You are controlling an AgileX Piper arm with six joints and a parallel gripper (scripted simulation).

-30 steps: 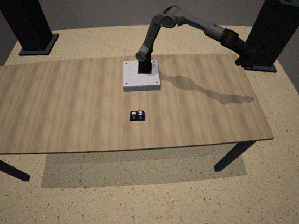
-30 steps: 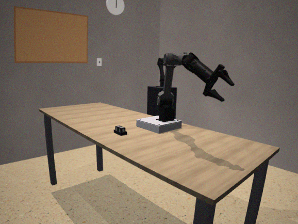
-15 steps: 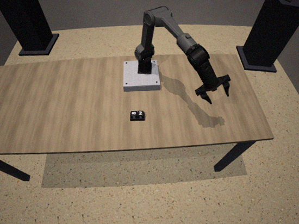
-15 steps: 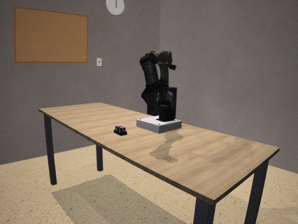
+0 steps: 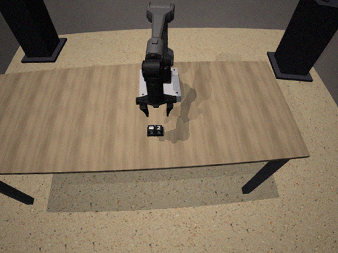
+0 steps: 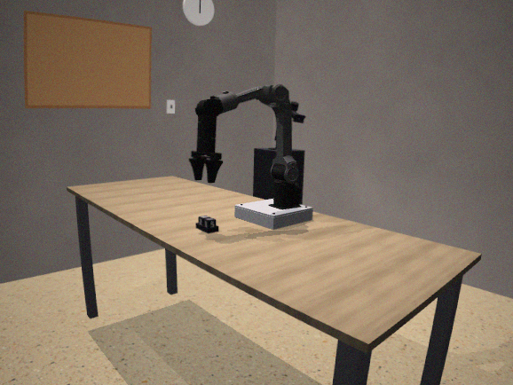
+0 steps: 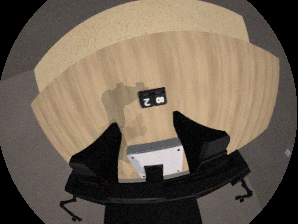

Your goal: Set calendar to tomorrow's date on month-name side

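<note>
The black calendar tray is 16 cm below my hand, 2 cm to the right of it and 2 cm behind it.
</note>
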